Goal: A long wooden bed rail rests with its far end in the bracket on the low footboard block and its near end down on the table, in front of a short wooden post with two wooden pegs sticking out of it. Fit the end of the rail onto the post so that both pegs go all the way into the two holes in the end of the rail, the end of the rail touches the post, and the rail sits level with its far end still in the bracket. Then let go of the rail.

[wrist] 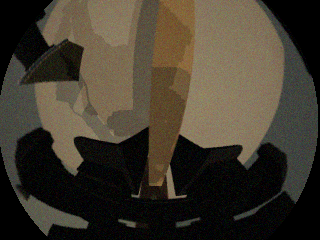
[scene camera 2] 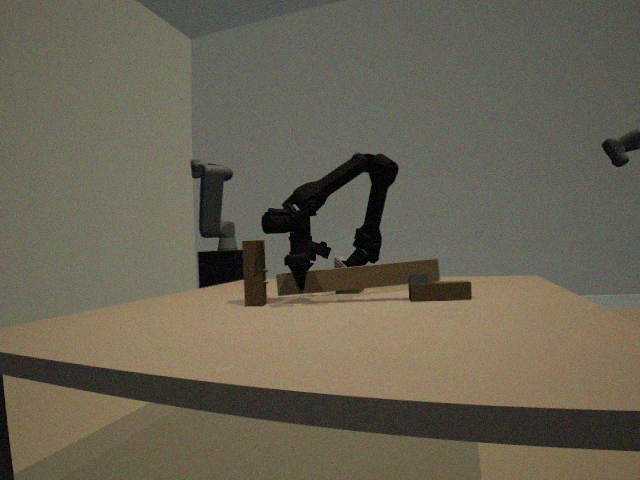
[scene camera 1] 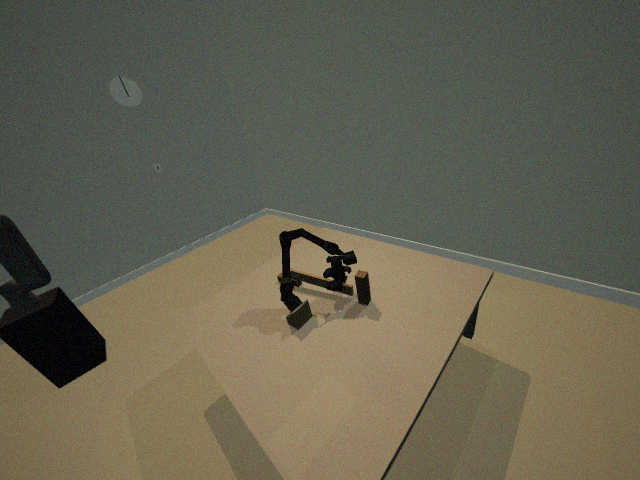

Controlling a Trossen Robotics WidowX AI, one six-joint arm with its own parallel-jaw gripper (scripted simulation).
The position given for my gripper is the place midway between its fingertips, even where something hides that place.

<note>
I see my gripper (scene camera 2: 302, 289), a wooden rail (scene camera 2: 390, 274) and a wooden post (scene camera 2: 253, 253).
My gripper shows as well in the wrist view (wrist: 159, 129).
</note>
